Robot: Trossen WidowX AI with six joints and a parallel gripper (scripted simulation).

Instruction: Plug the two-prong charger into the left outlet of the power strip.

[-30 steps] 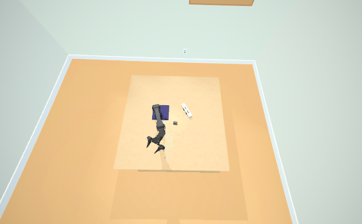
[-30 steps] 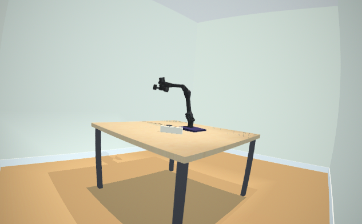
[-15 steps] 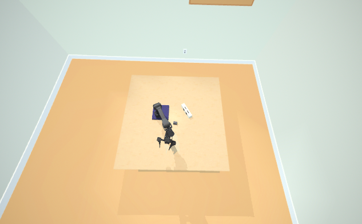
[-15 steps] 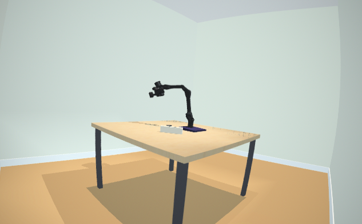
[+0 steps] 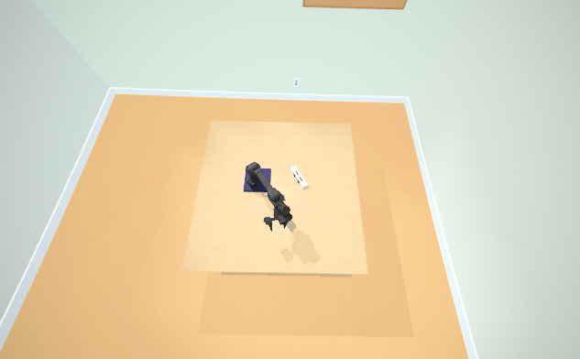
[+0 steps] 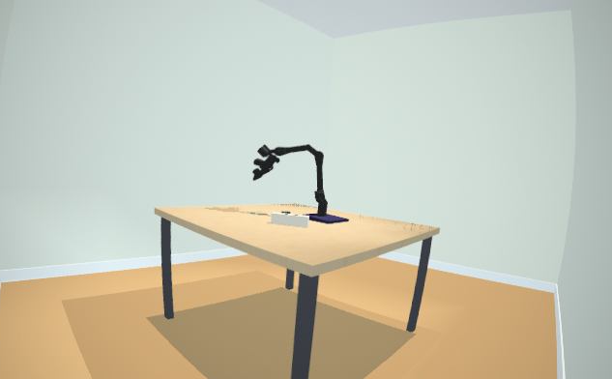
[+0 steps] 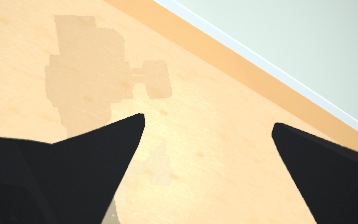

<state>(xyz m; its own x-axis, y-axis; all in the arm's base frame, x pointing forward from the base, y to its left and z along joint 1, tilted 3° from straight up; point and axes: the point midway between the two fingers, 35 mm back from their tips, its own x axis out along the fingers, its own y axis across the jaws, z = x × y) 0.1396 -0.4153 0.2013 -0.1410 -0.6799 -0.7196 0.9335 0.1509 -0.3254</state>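
Now: gripper tip 8 cm short of the two-prong charger, 29 cm to the right of it and 20 cm above it.
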